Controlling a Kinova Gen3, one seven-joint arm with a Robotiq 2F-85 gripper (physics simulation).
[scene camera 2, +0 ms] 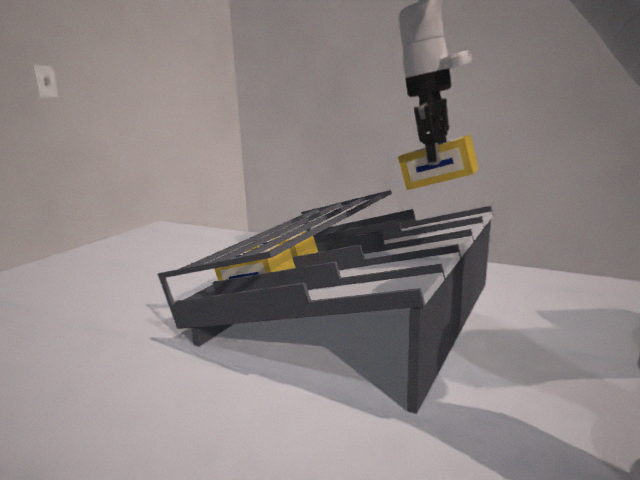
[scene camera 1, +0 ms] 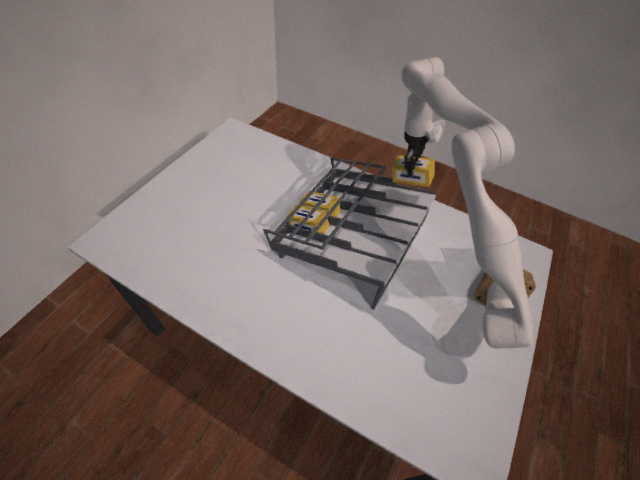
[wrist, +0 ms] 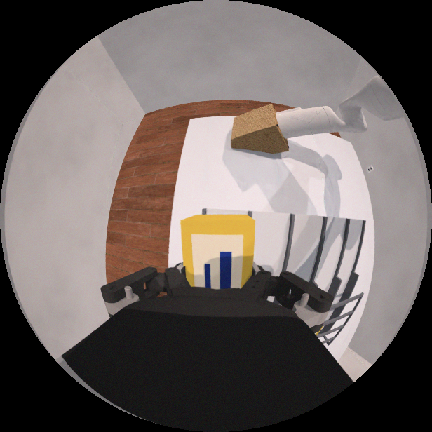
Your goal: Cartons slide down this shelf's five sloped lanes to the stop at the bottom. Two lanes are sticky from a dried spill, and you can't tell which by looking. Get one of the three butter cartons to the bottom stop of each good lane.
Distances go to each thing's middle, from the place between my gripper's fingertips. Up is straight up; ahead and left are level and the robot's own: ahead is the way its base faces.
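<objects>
There is the shelf end panel point(scene camera 2: 433, 329), and measured from my hand it sits 180 mm to the left, 70 mm behind and 180 mm below.
</objects>
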